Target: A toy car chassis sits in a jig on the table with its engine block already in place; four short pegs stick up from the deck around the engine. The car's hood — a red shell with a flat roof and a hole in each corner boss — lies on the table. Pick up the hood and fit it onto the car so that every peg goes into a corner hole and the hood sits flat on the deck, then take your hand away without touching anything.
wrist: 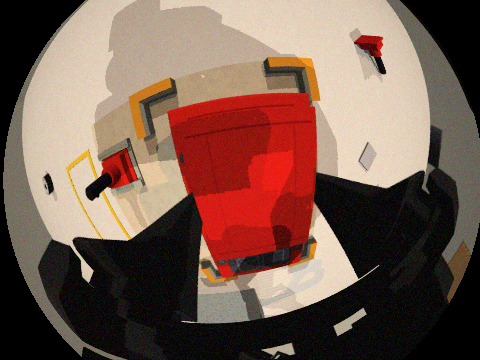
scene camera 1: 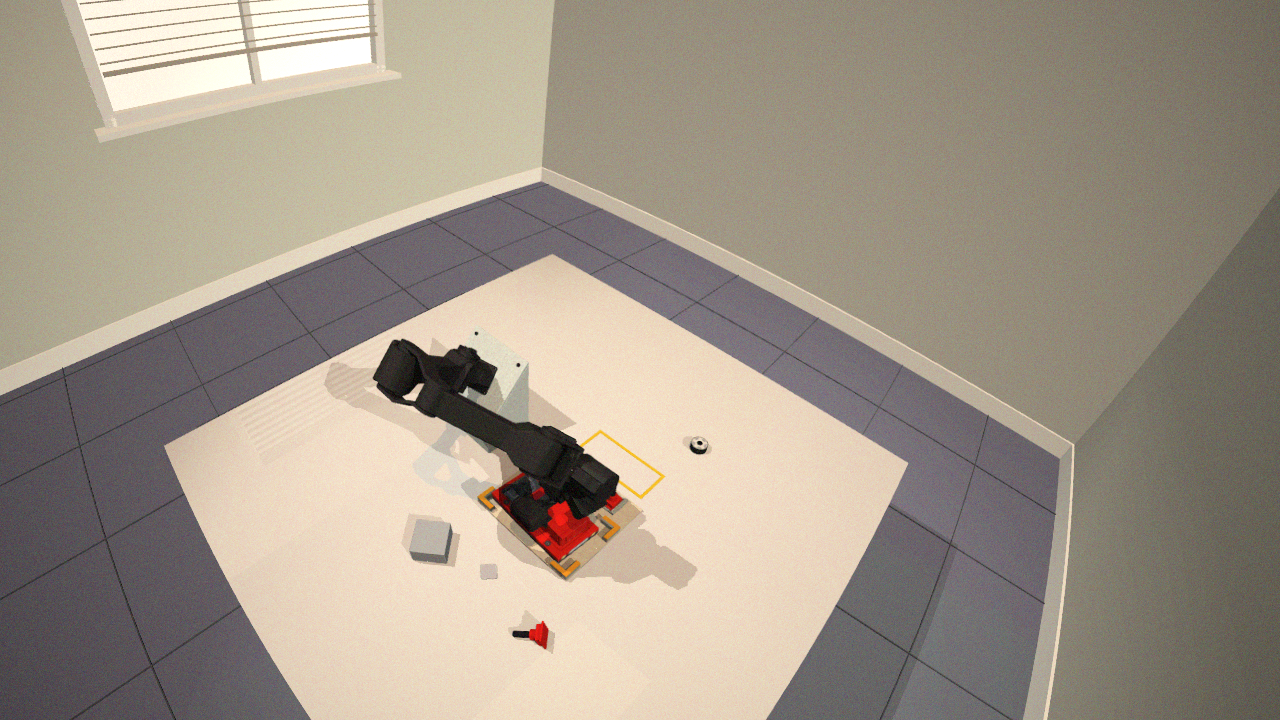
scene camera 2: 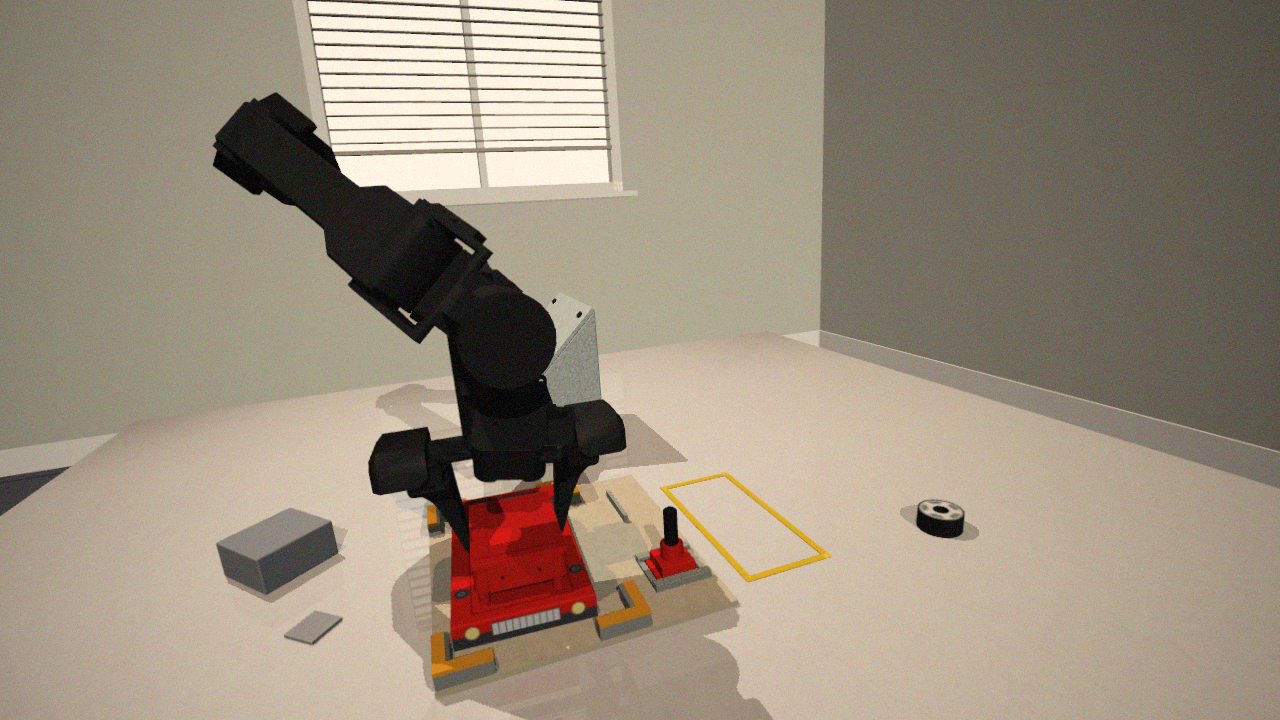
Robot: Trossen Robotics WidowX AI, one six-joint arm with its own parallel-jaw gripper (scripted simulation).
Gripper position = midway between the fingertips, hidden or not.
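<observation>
Red hood [scene camera 2: 517,541], [wrist: 253,173], [scene camera 1: 563,526]. Gripper [scene camera 2: 515,539], [wrist: 255,188], [scene camera 1: 558,516].
</observation>
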